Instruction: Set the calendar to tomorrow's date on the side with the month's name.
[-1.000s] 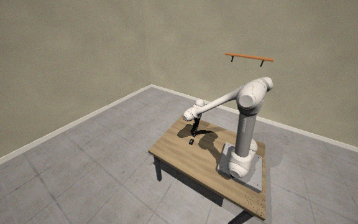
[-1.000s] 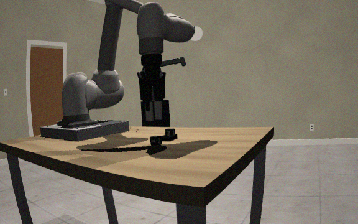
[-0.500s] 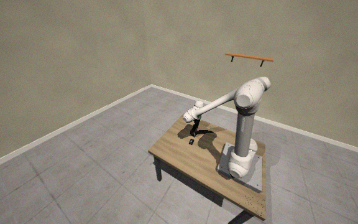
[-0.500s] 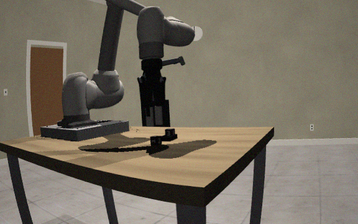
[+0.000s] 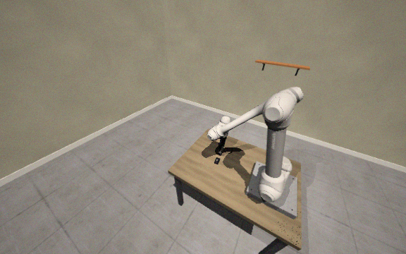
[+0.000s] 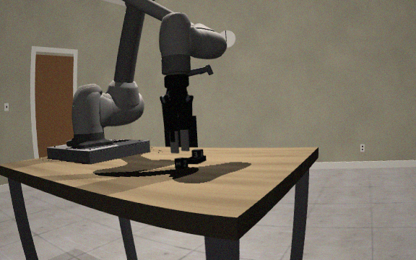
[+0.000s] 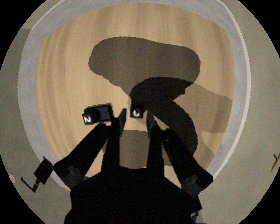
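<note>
Now: hand 70 mm above the dark cube. Also, from my hand: dark calendar tray (100 mm to the left, 70 mm below, 40 mm behind).
</note>
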